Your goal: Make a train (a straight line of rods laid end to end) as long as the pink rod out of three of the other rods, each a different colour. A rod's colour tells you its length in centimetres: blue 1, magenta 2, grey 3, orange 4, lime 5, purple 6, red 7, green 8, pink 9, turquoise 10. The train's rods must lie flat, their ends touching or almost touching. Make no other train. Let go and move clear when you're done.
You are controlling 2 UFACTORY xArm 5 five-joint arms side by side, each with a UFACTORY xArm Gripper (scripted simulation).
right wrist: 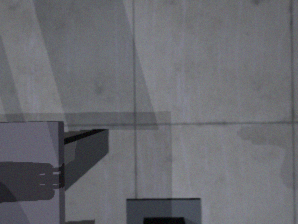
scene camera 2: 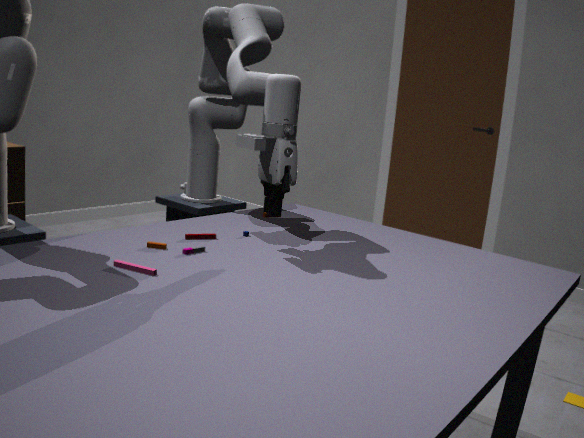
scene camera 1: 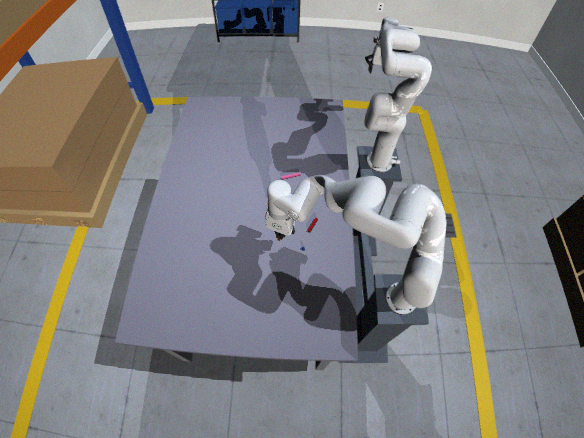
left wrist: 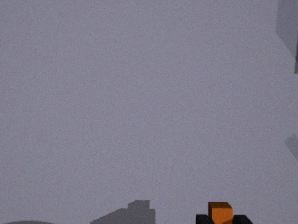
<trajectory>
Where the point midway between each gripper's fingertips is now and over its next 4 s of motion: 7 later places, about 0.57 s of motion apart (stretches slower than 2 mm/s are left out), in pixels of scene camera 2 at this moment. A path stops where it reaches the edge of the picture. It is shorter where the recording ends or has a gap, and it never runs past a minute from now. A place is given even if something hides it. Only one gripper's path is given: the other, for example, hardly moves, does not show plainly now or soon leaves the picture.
My left gripper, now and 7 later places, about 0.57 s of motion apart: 272, 215; 270, 200; 226, 200; 214, 201; 213, 218; 212, 240; 212, 243; 212, 246
</trajectory>
